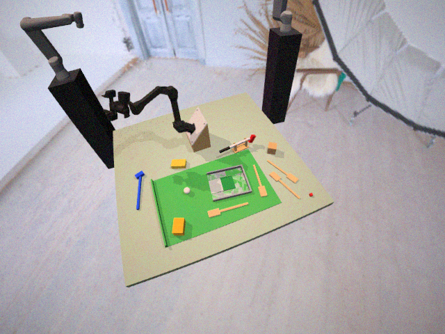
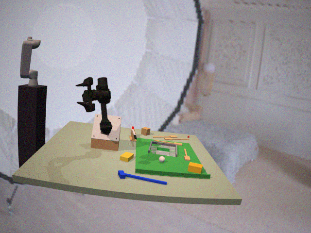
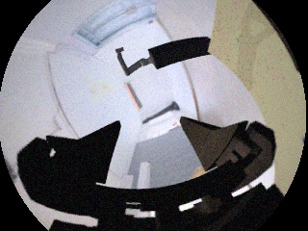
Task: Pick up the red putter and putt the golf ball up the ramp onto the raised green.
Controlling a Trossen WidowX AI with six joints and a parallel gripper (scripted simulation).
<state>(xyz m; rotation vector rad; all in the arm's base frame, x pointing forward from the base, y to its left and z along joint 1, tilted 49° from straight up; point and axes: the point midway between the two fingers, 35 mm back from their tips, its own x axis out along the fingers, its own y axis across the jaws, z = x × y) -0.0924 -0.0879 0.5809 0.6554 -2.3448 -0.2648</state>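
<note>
Right now my gripper tip is 51 cm short of the white golf ball, 44 cm above it and 39 cm to the right of it. From my gripper tip the other things lie so: green mat: 55 cm ahead, 54 cm to the left, 46 cm below; blue putter: 45 cm below, 39 cm ahead, 7 cm to the left; red putter: 81 cm to the left, 40 cm below, 25 cm ahead.
</note>
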